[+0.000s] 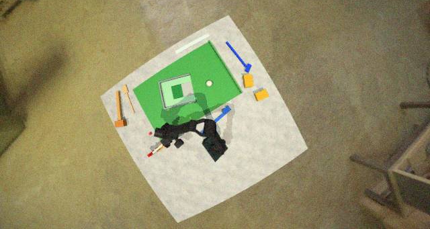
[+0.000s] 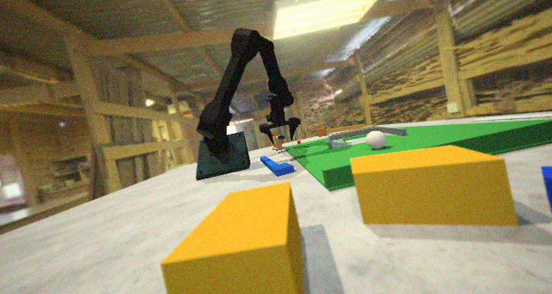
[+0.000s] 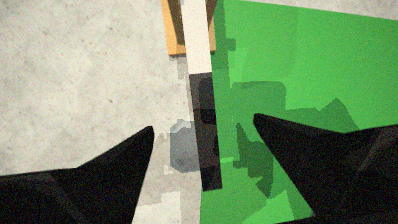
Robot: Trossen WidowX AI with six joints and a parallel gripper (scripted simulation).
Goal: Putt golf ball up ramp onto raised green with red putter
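Right now my gripper tip is 110 mm to the right of the red putter, 20 mm below it and 20 mm past it. Round my gripper tip: small red cube: 160 mm to the left, 110 mm ahead, 30 mm below; then white bar: 520 mm ahead, 500 mm to the right, 40 mm below; then white golf ball: 440 mm to the right, 170 mm ahead, 20 mm below.
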